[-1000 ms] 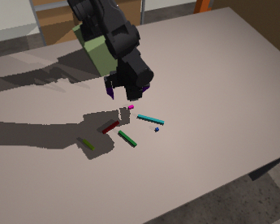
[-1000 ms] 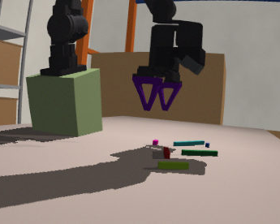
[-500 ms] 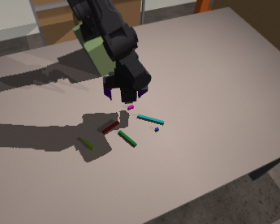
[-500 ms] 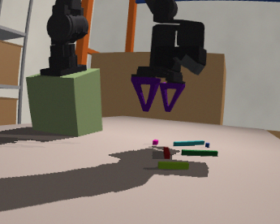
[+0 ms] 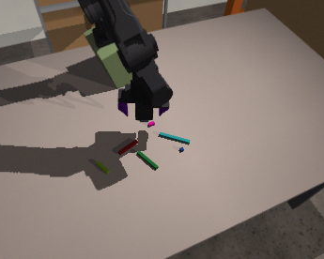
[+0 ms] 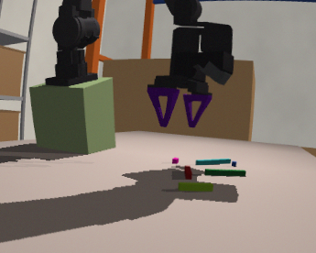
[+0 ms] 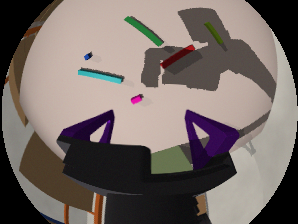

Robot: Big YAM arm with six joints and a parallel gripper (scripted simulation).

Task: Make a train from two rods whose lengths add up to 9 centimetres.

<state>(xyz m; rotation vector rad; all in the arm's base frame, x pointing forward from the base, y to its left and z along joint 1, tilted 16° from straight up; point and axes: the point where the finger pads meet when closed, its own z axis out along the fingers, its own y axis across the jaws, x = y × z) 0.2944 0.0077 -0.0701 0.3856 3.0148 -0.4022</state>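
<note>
Now: hand 50 mm short of the red rod, 60 mm to the left of it and 80 mm above it. The rest, counted from my hand: magenta rod (10 mm behind, 30 mm to the left, 80 mm below); then turquoise rod (60 mm ahead, 90 mm to the left, 80 mm below); then green rod (110 mm ahead, 20 mm to the right, 80 mm below).
</note>
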